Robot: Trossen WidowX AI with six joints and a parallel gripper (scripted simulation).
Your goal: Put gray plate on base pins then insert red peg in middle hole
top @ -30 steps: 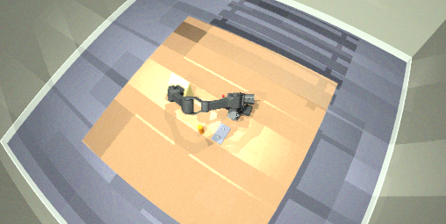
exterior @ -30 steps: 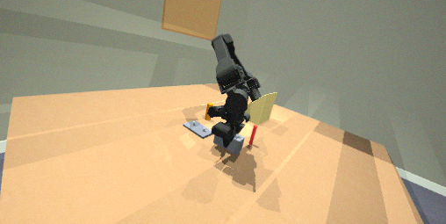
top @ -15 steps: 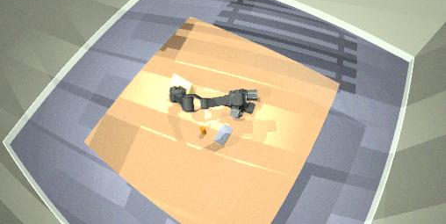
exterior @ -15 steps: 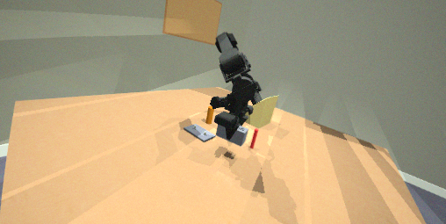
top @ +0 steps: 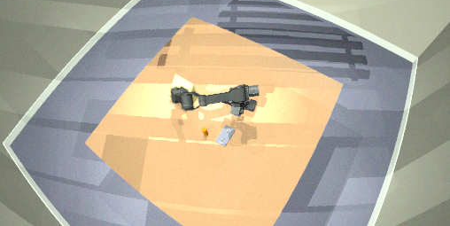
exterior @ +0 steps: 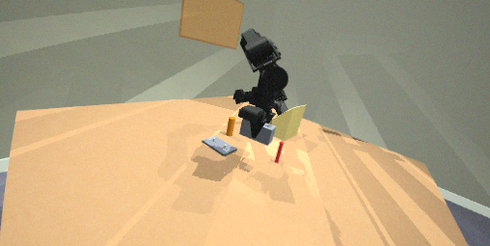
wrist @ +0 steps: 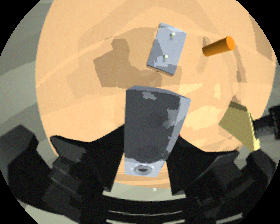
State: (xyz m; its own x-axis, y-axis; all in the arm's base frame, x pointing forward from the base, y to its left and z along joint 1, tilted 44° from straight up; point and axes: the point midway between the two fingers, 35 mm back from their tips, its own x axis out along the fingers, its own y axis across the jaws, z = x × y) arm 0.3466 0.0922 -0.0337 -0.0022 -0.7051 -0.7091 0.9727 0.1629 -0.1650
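The base is 15 cm to the right of my gripper tip and 11 cm below it. The rest, counted from my gripper tip: red peg: 11 cm behind, 7 cm below, 4 cm to the left; then gray plate: 3 cm above; then orange cylinder: 20 cm to the right, 11 cm behind, 7 cm below.
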